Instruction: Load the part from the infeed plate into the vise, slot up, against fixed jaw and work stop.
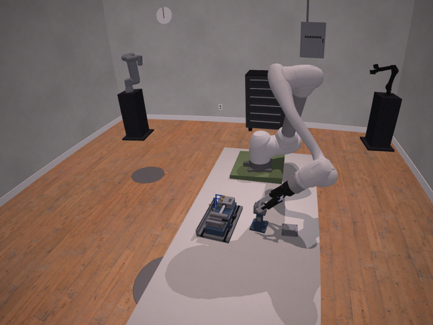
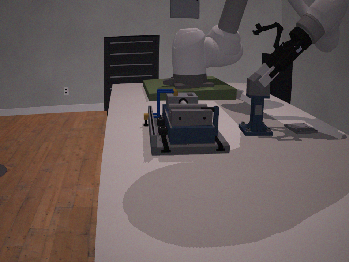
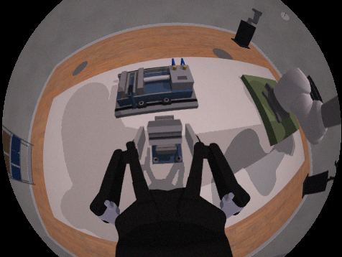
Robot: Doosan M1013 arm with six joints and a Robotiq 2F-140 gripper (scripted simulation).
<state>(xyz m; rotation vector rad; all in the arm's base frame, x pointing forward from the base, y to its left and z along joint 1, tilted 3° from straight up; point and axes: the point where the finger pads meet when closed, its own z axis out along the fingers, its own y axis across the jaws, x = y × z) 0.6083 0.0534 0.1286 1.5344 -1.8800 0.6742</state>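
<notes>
Now: the grey part 1 cm to the right of my hand and 1 cm below it. Round my hand: vise 24 cm to the right, 13 cm below, 1 cm behind.
</notes>
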